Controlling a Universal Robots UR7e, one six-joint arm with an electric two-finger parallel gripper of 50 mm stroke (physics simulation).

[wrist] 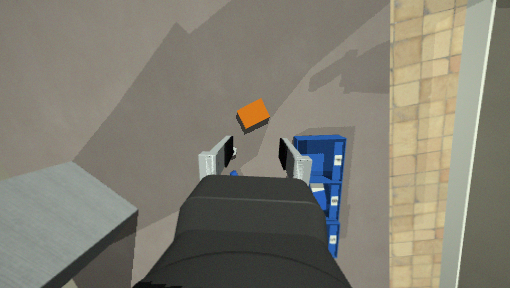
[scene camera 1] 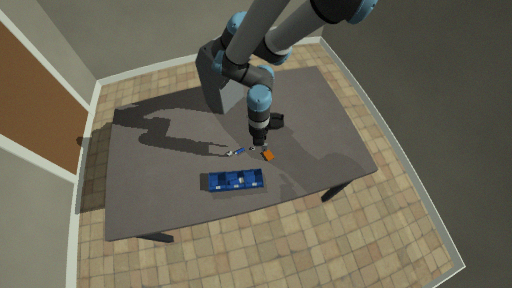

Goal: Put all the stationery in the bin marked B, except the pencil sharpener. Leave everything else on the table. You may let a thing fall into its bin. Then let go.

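Frame: origin at the arm's base, x left, y back, z up, level; centimetres.
Seen in the pictures: gripper, fingertip midpoint: point(wrist: 256, 146) point(scene camera 1: 263, 144).
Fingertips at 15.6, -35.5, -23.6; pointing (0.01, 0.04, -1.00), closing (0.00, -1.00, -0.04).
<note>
Pixels of each thing's top centre, then the offset from my fingertips to it, as dx, dy, dz. "spot": a spot on its surface instead. Level surfaces: height alone.
- white eraser at its top centre: point(wrist: 319, 196) point(scene camera 1: 236, 181) -12.8, -12.7, -11.8
- small pale pencil sharpener at its top centre: point(scene camera 1: 229, 153) -16.7, +2.8, -12.7
- blue cylinder at its top centre: point(wrist: 237, 183) point(scene camera 1: 239, 150) -11.5, +4.1, -12.4
- orange block at its top centre: point(wrist: 253, 113) point(scene camera 1: 268, 154) +2.9, +1.4, -12.8
- table at its surface level: dz -13.8
- small metal nut at its top centre: point(wrist: 232, 151) point(scene camera 1: 253, 148) -4.8, +5.4, -13.0
- Bins F at a spot on its surface: point(wrist: 338, 160) point(scene camera 1: 254, 184) spot: -4.7, -14.6, -11.0
- S at a spot on its surface: point(wrist: 333, 239) point(scene camera 1: 218, 187) spot: -21.3, -16.1, -10.3
My gripper point(scene camera 1: 259, 145) point(wrist: 256, 146) is open and empty, above the table between the orange block and the blue bins. A blue and white eraser point(scene camera 1: 240, 180) point(wrist: 320, 198) lies in the middle bin, marked B point(scene camera 1: 236, 186) point(wrist: 334, 200); a finger and the gripper body partly cover this bin in the wrist view. The small pale pencil sharpener point(scene camera 1: 229, 153) lies on the table, left of a blue cylinder point(scene camera 1: 240, 150) point(wrist: 234, 173). The sharpener does not show in the wrist view, where one end of the cylinder shows past the gripper body.
An orange block point(scene camera 1: 268, 155) point(wrist: 253, 114) lies on the table point(scene camera 1: 160, 200) point(wrist: 165, 95). A small metal nut point(scene camera 1: 252, 148) point(wrist: 234, 152) is partly behind a finger in the wrist view. Bins F point(scene camera 1: 254, 184) point(wrist: 338, 160) and S point(scene camera 1: 218, 187) point(wrist: 333, 239) flank bin B.
</note>
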